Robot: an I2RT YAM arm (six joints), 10 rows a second.
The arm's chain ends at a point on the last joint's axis. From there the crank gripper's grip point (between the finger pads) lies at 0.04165 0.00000 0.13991 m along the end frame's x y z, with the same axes.
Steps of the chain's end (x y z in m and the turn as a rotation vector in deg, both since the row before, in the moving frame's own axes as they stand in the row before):
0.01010, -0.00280, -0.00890, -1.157, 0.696, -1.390
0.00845, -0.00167, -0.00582, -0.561, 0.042, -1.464
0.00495, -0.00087, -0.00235, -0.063, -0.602, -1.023
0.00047, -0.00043, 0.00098, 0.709, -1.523, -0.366
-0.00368, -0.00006, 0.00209, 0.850, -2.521, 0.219
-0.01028, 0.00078, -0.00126, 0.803, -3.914, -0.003
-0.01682, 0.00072, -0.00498, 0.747, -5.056, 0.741
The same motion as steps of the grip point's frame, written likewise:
0.01182, -0.00101, -0.00943, -1.157, 0.696, -1.390
0.00856, -0.00137, -0.00585, -0.561, 0.042, -1.464
0.00347, -0.00145, -0.00192, -0.063, -0.602, -1.023
-0.00327, -0.00242, 0.00203, 0.709, -1.523, -0.366
-0.00987, -0.00200, 0.00377, 0.850, -2.521, 0.219
-0.01993, -0.00120, 0.00124, 0.803, -3.914, -0.003
-0.02930, -0.00067, -0.00186, 0.747, -5.056, 0.741

